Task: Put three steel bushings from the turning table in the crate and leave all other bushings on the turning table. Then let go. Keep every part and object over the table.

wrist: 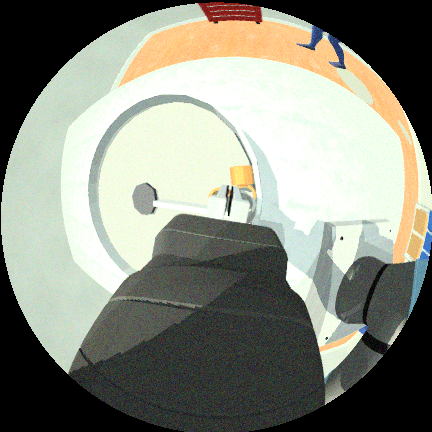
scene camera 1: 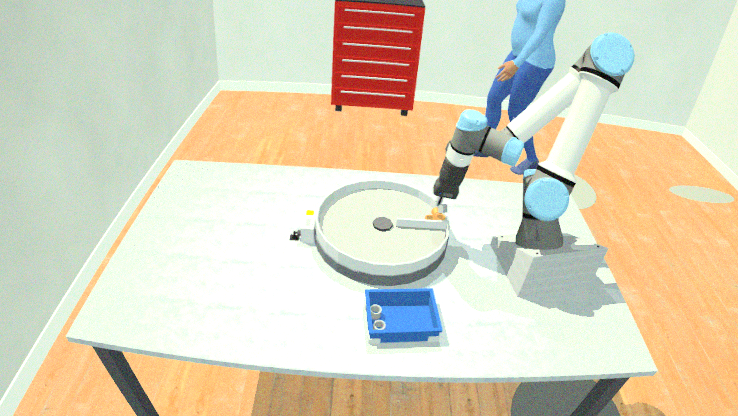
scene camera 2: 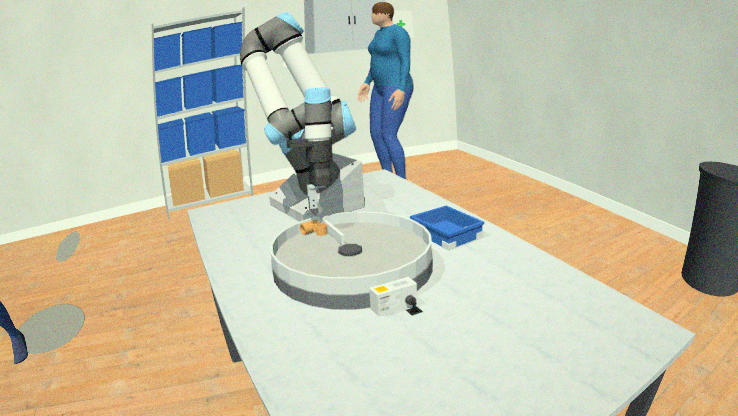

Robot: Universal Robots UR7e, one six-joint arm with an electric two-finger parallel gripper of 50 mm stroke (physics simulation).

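Places are measured from the arm's base along level axes (x back, y left, z down), in millimetres.
Pixels of known places: gripper, fingertip midpoint: (wrist: pixel 228 195) (scene camera 1: pixel 437 203) (scene camera 2: pixel 313 208); arm's base, link origin: (wrist: pixel 358 289) (scene camera 1: pixel 539 243).
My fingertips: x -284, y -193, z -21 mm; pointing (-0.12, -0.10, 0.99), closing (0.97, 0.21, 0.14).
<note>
Ahead of a thing's pixels: the offset from my fingertips to its middle. "pt": to the spot under its first point.
Two grey steel bushings @(dx -245, dy +325, dz +109 mm) (scene camera 1: pixel 376 311) @(dx -244, dy +379, dz +109 mm) (scene camera 1: pixel 379 325) stand at the left side inside the blue crate @(dx -179, dy +350, dz +101 mm) (scene camera 1: pixel 405 336) (scene camera 2: pixel 465 237). My gripper (scene camera 1: pixel 438 204) (scene camera 2: pixel 313 209) (wrist: pixel 228 195) is over the arm-side edge of the turning table (scene camera 1: pixel 382 266) (scene camera 2: pixel 320 284) (wrist: pixel 94 175). Its fingers are nearly together, shut on a steel bushing @(dx +12, dy +15, dz +8 mm) (scene camera 1: pixel 442 208) (wrist: pixel 252 204), apparently by its thin wall; the fingers hide part of it. Orange bushings (scene camera 1: pixel 435 217) (scene camera 2: pixel 321 228) (wrist: pixel 241 176) lie close below and beside it, inside the rim. Another orange bushing @(dx -21, dy +10, dz +61 mm) (wrist: pixel 213 192) is partly hidden behind the fingers in the wrist view.
A fixed pale bar @(pt dx -53, dy +29, dz +58 mm) (scene camera 1: pixel 421 224) (scene camera 2: pixel 333 230) (wrist: pixel 180 205) runs from near the dark hub @(dx -173, dy +4, dz +69 mm) (scene camera 1: pixel 382 223) (scene camera 2: pixel 349 249) (wrist: pixel 145 199) to the rim, close to the gripper. A white box @(pt dx -421, dy -53, dz +83 mm) (scene camera 2: pixel 392 296) adjoins the turning table's far side from the arm. A person (scene camera 1: pixel 532 46) (scene camera 2: pixel 390 77) stands beyond the table.
</note>
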